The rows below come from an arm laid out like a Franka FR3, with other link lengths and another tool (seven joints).
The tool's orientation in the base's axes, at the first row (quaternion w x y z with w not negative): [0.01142, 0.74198, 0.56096, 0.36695]
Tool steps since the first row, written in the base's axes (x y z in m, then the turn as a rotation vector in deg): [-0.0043, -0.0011, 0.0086, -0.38, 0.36, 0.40]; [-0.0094, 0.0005, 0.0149, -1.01, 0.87, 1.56]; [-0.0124, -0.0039, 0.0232, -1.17, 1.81, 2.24]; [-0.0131, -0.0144, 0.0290, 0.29, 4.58, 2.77]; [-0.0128, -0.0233, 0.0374, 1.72, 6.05, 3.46]
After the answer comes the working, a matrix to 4 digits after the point.
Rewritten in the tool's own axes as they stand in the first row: [0.0032, 0.0006, -0.0091, 0.48, -0.28, -0.36]; [0.0074, -0.0015, -0.0159, 1.46, -0.49, -1.36]; [0.0078, 0.0012, -0.0254, 2.59, -0.67, -1.57]; [0.0020, 0.0070, -0.0342, 5.35, -0.27, -0.05]; [-0.0010, 0.0141, -0.0436, 7.10, 0.66, 0.82]
The tool's axes in the first row as the columns of a matrix, in the base's axes (rounded; the answer above uses it unrounded):
[0.1013, 0.8241, 0.5574]
[0.8408, -0.3704, 0.3947]
[0.5317, 0.4286, -0.7304]

